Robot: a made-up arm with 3 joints. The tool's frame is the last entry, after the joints.
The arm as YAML. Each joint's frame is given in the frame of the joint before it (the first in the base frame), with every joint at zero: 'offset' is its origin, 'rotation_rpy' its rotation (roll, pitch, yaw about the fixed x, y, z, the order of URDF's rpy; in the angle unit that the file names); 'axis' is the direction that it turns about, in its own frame. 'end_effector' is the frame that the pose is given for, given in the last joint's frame.
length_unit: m
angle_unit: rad
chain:
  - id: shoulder
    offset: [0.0, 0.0, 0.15]
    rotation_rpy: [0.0, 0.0, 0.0]
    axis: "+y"
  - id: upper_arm
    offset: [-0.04, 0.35, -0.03]
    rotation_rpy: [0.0, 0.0, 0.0]
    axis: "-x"
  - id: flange
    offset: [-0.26, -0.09, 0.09]
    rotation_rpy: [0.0, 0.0, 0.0]
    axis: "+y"
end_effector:
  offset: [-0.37, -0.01, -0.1]
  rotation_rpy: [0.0, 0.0, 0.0]
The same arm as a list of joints. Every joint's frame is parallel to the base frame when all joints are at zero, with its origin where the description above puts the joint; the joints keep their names.
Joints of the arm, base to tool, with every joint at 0 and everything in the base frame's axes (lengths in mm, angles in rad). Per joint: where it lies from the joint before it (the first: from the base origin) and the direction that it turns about. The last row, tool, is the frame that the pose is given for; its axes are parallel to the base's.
shoulder: axis +y xyz 0 0 150
upper_arm: axis -x xyz -40 350 -30
flange: axis +y xyz -260 -90 90
tool: xyz -370 -10 -100

